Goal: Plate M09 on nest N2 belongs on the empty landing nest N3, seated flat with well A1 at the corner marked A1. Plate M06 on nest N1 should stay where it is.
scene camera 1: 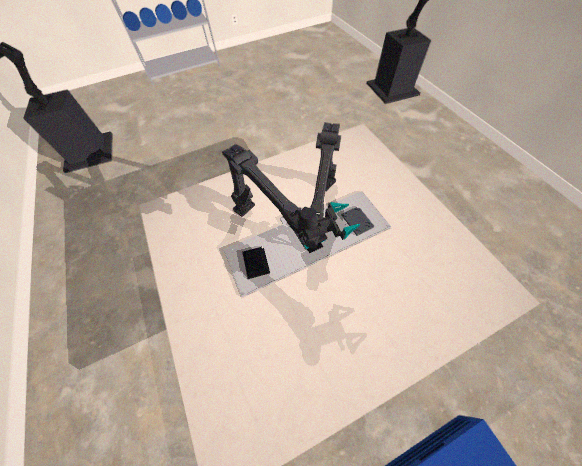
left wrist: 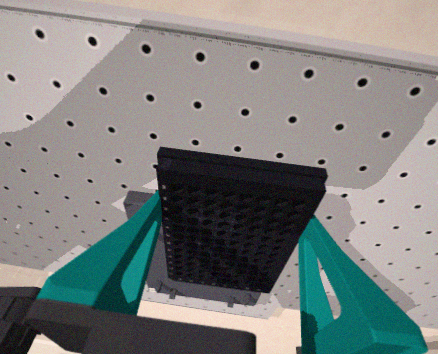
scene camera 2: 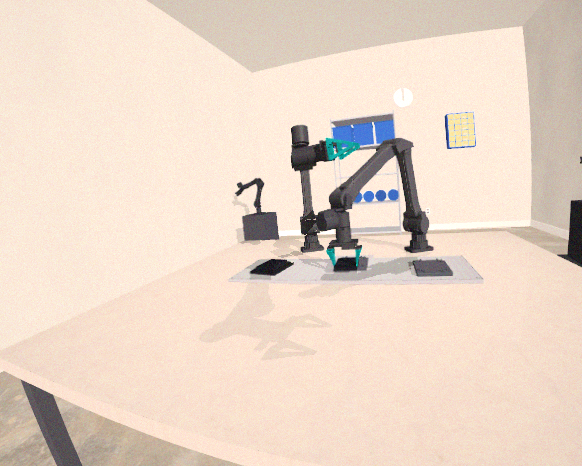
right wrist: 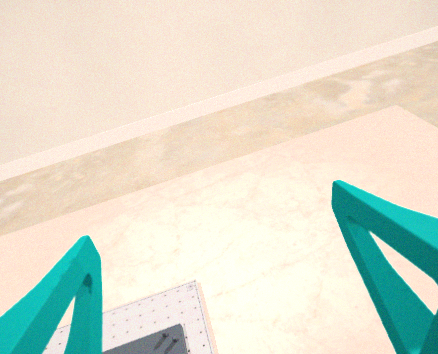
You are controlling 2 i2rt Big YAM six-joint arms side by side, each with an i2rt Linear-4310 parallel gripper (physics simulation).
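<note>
My left gripper [scene camera 1: 315, 245] [scene camera 2: 345, 265] [left wrist: 234, 206] is shut on a black well plate [left wrist: 245, 240], gripped by its two sides and roughly level. It is low over the middle grey nest [scene camera 2: 364, 264] [left wrist: 252, 298], which shows past the plate's edge; whether they touch is unclear. Another black plate [scene camera 1: 256, 262] [scene camera 2: 272, 267] sits at the board's left end. The grey nest [scene camera 1: 360, 222] [scene camera 2: 432, 268] [right wrist: 150, 345] at the right end is empty. My right gripper [scene camera 1: 353, 216] [scene camera 2: 357, 146] [right wrist: 214, 219] is open and empty, high up. Plate labels and the A1 mark are not readable.
The nests stand on a pale perforated board [scene camera 1: 290, 264] [scene camera 2: 310, 272] [left wrist: 225, 80] [right wrist: 145, 312] on the table [scene camera 1: 425, 310] [scene camera 2: 400, 350]. In scene camera 1 the left arm's forearm passes close to the right arm and its gripper. Arm shadows cross the board.
</note>
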